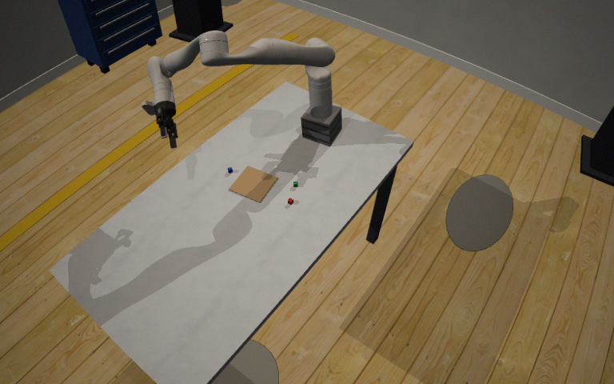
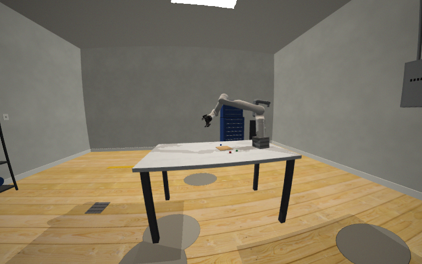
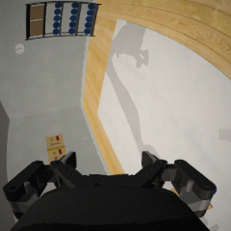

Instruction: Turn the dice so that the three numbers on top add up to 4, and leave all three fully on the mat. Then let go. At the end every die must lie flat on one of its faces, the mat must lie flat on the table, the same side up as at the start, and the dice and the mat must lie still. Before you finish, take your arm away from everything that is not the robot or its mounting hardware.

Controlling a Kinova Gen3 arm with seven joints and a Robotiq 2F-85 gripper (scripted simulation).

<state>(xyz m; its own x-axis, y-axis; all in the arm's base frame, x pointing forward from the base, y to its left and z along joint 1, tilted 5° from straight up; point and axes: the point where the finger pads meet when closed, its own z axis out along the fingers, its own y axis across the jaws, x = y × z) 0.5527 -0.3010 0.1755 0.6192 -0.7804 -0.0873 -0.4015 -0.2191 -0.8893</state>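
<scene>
The green die is 37 cm to the left of my hand, 25 cm below it and 23 cm behind it. The rest, counted from my hand: blue die (25 cm below, 17 cm behind, 11 cm to the left); then tan mat (25 cm below, 23 cm to the left, 16 cm behind); then red die (40 cm to the left, 25 cm below, 15 cm behind).
</scene>
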